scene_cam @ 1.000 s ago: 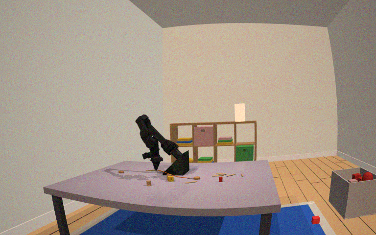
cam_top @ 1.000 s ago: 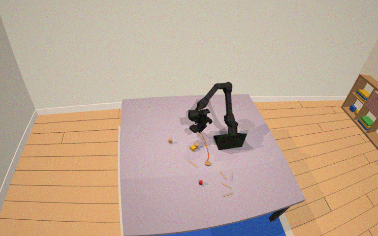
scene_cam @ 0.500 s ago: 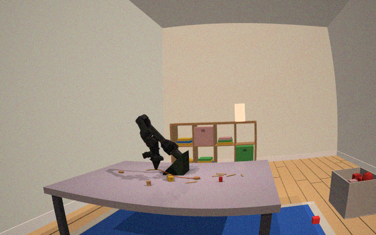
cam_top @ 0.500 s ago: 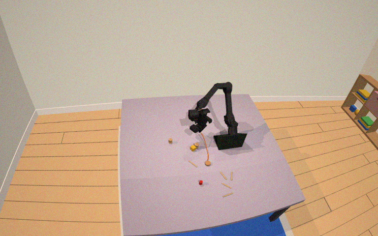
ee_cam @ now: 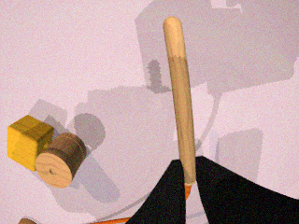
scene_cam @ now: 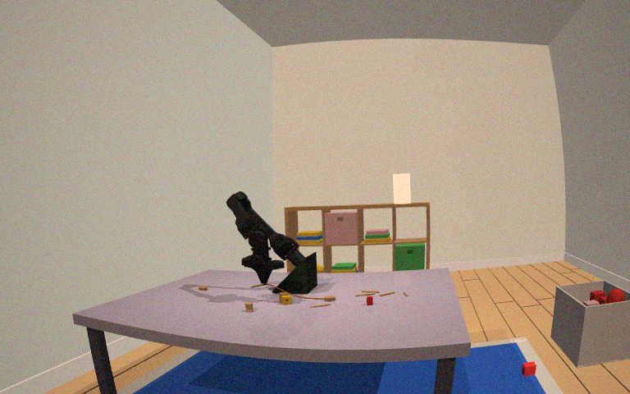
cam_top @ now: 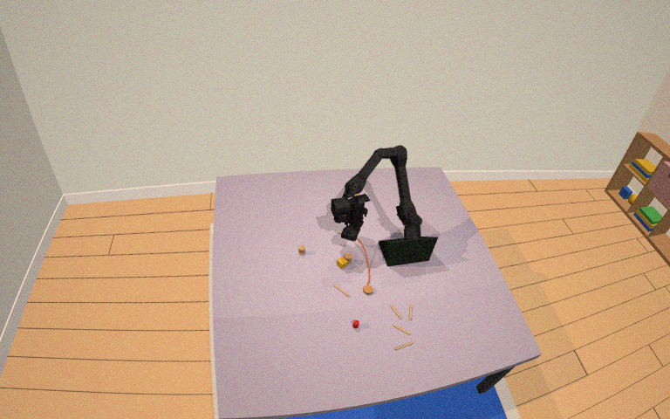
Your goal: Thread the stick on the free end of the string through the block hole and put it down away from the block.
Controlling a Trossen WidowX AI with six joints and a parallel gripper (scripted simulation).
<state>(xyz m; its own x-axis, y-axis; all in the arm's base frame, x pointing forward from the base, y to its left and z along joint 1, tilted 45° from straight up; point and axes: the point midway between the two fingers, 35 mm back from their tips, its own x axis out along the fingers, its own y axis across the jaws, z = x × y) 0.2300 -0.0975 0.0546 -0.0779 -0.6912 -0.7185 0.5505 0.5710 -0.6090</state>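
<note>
Right now my gripper tip is 80 mm to the right of the wooden cylinder, 40 mm short of it and 40 mm above it. Round my gripper tip: yellow block: 100 mm to the left, 70 mm ahead, 40 mm below; red piece: 400 mm to the left, 100 mm ahead, 40 mm below.
</note>
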